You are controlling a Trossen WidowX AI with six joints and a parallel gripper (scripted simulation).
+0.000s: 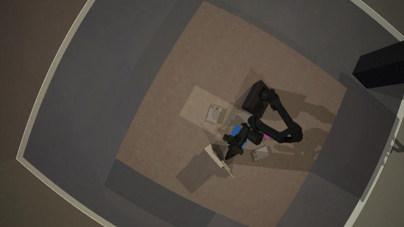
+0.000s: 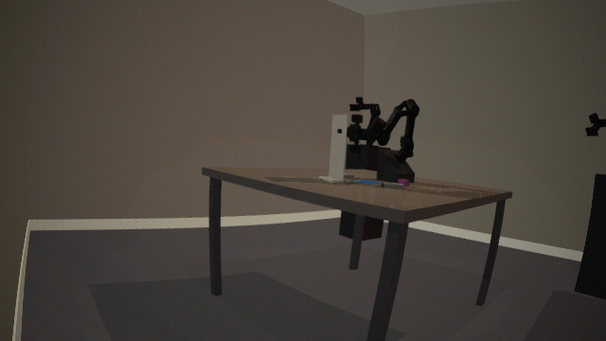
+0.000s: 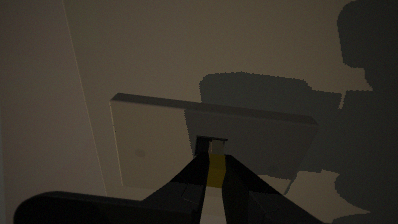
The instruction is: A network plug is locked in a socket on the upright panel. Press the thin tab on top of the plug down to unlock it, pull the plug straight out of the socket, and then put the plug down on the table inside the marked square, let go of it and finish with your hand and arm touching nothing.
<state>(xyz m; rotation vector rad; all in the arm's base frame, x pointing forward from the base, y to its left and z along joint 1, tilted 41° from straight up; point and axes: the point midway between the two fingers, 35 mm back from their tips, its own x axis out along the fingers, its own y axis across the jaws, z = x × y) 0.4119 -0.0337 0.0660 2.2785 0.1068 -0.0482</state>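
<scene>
Right now the blue marked square is 14 cm behind my gripper tip, 4 cm to the left of it and 23 cm below it. The rest, counted from my gripper tip: upright white panel (3 cm ahead, 9 cm below); network plug (right at my gripper tip).
</scene>
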